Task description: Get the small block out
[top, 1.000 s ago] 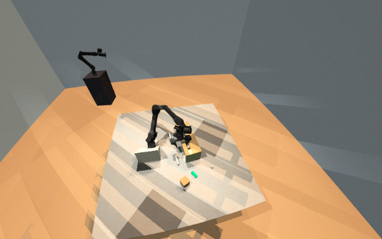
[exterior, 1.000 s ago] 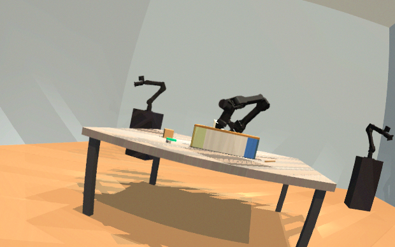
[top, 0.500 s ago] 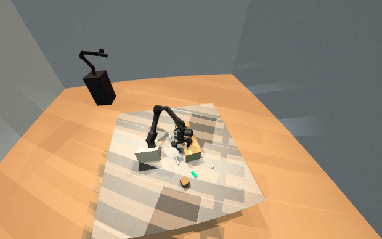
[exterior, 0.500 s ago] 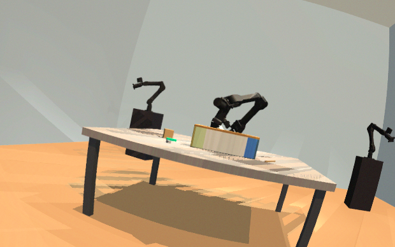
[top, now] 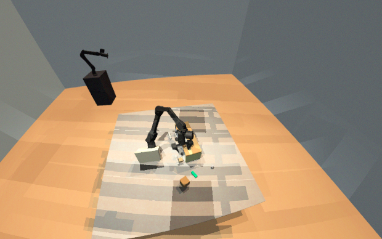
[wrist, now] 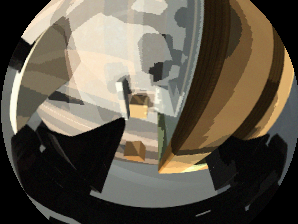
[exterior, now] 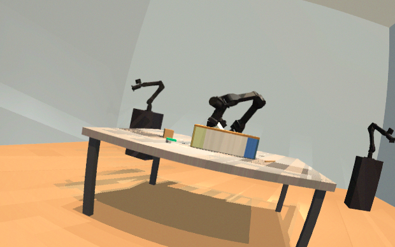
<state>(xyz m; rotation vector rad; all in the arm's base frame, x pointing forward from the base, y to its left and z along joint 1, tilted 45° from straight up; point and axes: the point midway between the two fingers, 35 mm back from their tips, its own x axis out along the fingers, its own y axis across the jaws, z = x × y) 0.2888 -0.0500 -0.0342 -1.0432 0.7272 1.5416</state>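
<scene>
The tan block lies 30 mm behind my gripper tip, 40 mm to the right of it and 70 mm below it. The rest, counted from my gripper tip: green piece (80 mm ahead, 180 mm to the right, 80 mm below); then grey item (250 mm ahead, 130 mm to the right, 80 mm below).
</scene>
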